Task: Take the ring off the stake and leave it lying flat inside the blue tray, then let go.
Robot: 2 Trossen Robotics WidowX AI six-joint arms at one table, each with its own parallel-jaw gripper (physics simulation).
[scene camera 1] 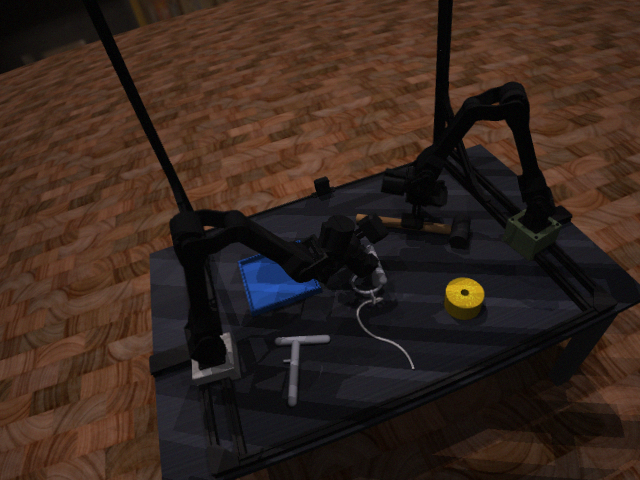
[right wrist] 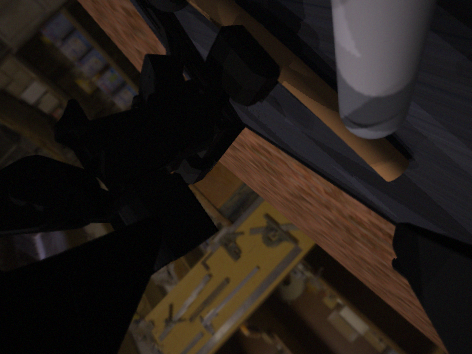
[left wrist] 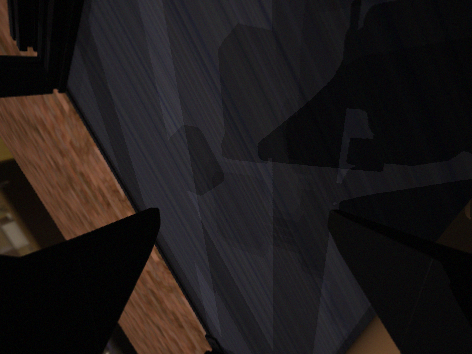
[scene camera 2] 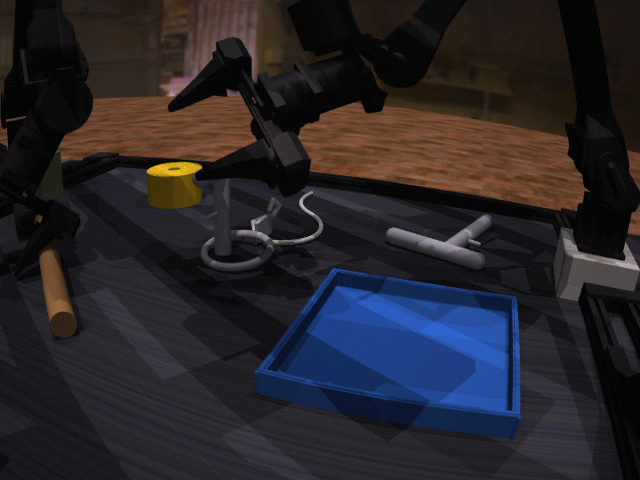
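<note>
The ring, grey-white, lies low around the foot of the upright stake. The stake's crossbar is partly hidden behind my right gripper in scene camera 2. The blue tray stands beside the ring and holds nothing visible. My right gripper is open and empty, tilted at the height of the crossbar, with its lower finger in front of the bar in scene camera 2. My left gripper is open and empty, away from the stake, near the hammer.
A hammer with a wooden handle lies near my left gripper. A yellow cylinder stands beyond the stake. A white cord trails beside the ring. A grey T-shaped piece lies near the tray.
</note>
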